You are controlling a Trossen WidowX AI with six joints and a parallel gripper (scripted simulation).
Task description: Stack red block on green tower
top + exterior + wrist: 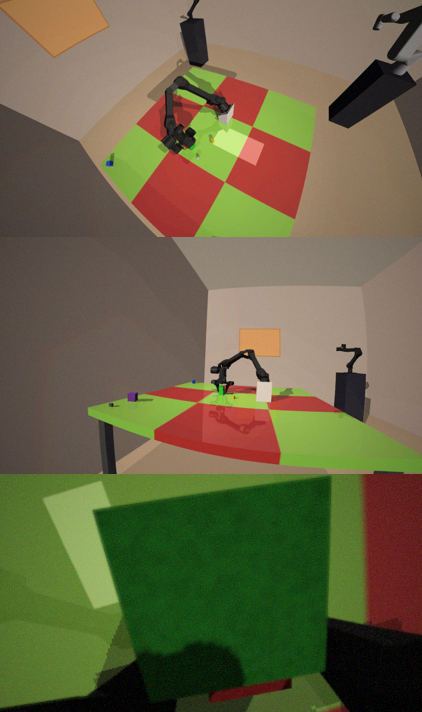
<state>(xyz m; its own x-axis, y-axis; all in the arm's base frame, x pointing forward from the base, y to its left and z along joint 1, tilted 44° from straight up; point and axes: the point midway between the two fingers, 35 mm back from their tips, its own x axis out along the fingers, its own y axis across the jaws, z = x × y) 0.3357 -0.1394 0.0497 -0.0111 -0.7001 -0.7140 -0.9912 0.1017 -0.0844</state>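
Right now the small white cube is 4 cm ahead of my gripper tip and 12 cm to the left of it. Also, from my gripper tip: small orange block: 11 cm behind, 14 cm to the left; blue block: 44 cm ahead, 43 cm to the right, 1 cm above; red block: 1 cm above.
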